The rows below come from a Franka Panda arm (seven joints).
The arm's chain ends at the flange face. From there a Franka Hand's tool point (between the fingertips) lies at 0.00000 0.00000 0.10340 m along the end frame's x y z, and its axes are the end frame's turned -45 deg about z.
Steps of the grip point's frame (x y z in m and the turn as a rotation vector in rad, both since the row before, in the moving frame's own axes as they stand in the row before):
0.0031 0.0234 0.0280 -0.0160 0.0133 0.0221
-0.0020 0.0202 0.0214 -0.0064 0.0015 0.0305
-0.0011 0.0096 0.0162 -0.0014 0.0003 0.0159
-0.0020 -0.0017 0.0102 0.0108 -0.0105 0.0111
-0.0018 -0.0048 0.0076 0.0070 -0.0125 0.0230
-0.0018 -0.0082 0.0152 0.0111 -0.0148 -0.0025
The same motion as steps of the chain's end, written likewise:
0.0166 0.0141 0.0280 -0.0019 0.0207 0.0221
0.0123 0.0153 0.0214 -0.0035 0.0056 0.0305
0.0059 0.0075 0.0162 -0.0008 0.0012 0.0159
-0.0011 0.0002 0.0102 0.0002 -0.0151 0.0111
-0.0032 -0.0025 0.0076 -0.0039 -0.0138 0.0230
-0.0052 -0.0048 0.0152 -0.0026 -0.0183 -0.0025

